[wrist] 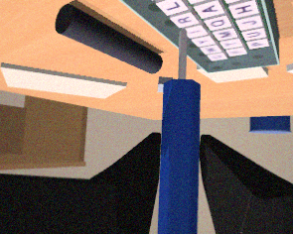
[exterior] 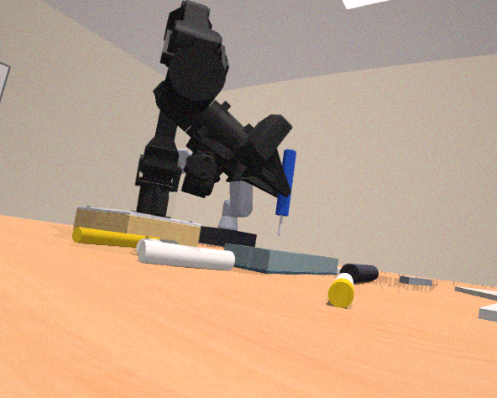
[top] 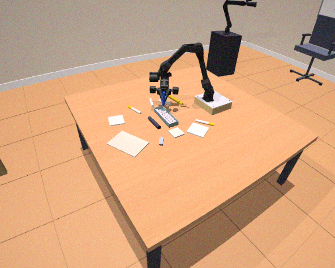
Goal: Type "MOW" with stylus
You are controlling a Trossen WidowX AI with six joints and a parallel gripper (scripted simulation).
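Right now the black cylinder is 100 mm ahead of my gripper tip, 70 mm to the left of it and 90 mm below it. From my gripper tip the other things lie so: blue stylus 20 mm below; small grey block 140 mm ahead, 240 mm to the left, 100 mm below; yellow marker 170 mm behind, 130 mm to the right, 90 mm below.
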